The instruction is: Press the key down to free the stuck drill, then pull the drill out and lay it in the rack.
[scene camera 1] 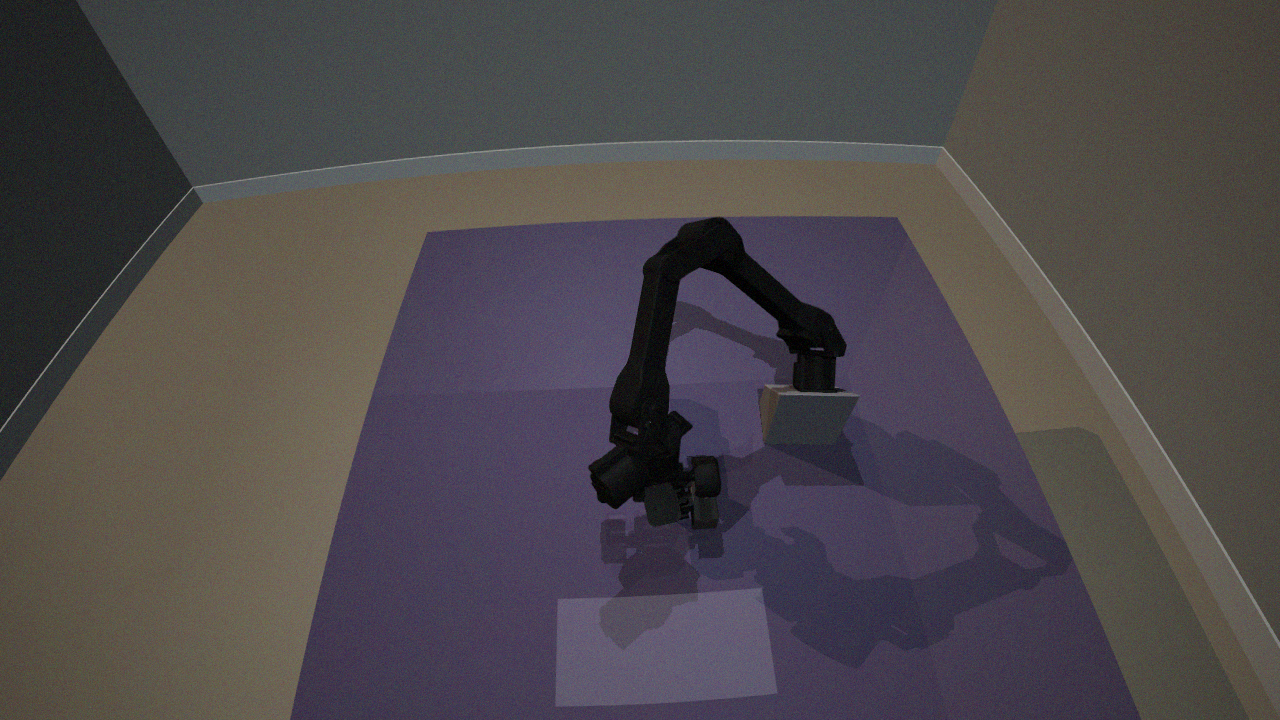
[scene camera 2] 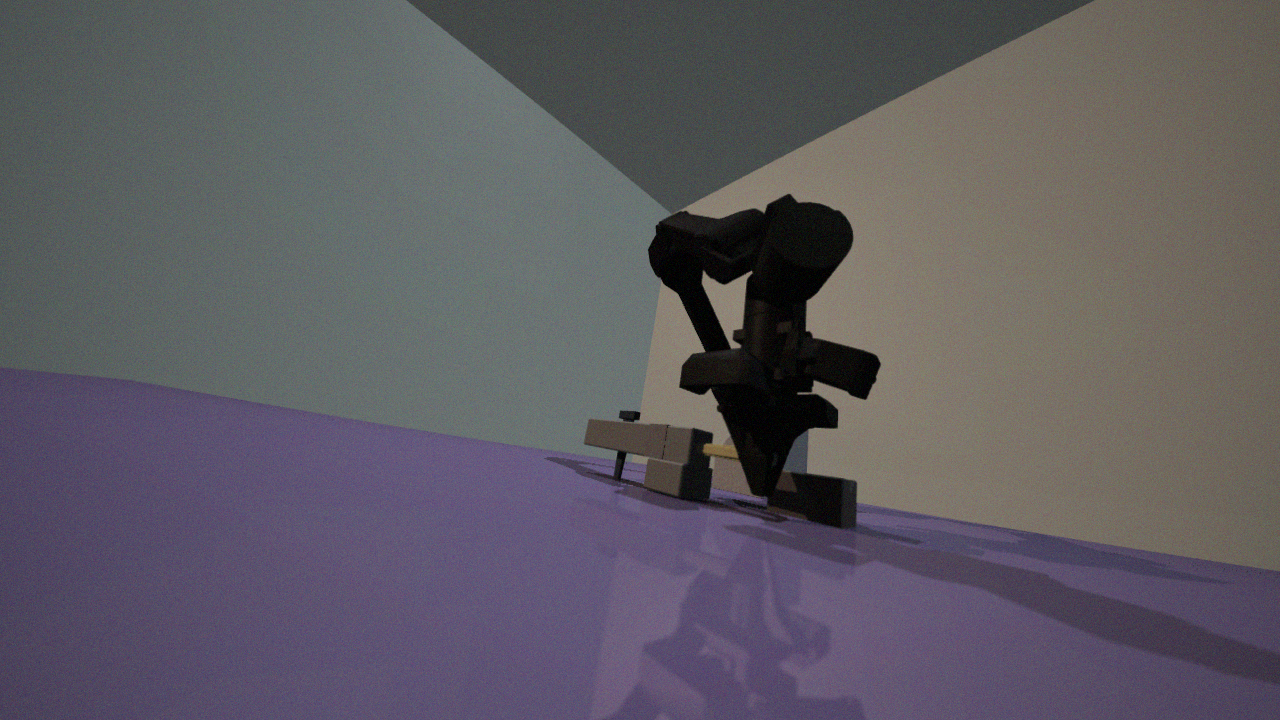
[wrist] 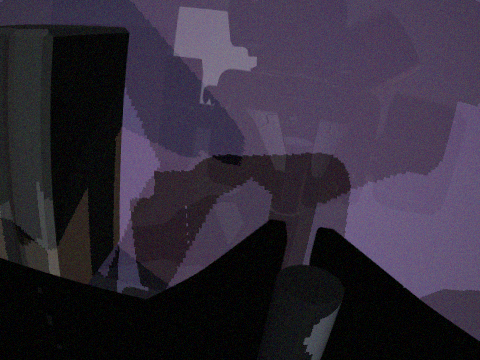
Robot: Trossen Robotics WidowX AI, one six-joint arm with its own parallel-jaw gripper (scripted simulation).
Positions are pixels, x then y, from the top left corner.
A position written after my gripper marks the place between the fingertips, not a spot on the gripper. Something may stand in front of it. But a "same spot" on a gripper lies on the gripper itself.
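Labels:
My own gripper is visible to me in the wrist view, in scene camera 2 and in scene camera 1 (657,501). On the gripper, (wrist: 227,303) and (scene camera 2: 788,443) are the same spot.

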